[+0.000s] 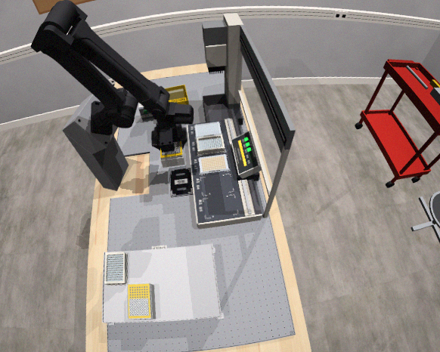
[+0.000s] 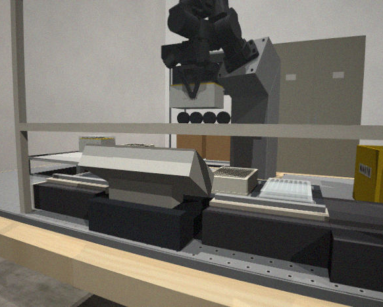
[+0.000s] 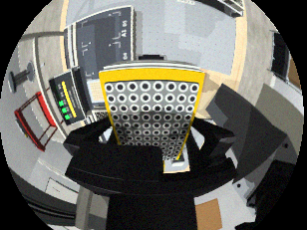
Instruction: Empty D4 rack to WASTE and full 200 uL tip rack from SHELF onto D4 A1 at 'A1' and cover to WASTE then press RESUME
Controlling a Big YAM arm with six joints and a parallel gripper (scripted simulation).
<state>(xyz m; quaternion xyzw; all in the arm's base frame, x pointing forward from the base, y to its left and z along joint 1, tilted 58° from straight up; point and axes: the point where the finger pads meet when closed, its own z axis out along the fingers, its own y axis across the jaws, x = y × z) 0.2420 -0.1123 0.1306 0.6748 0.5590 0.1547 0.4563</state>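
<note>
The black spare nest is 250 mm below my hand. The rest, counted from my hand: reservoir 210 mm ahead, 50 mm to the left, 200 mm below; tan plate 160 mm ahead, 50 mm to the right, 200 mm below; clear plate 260 mm ahead, 140 mm to the left, 200 mm below.
</note>
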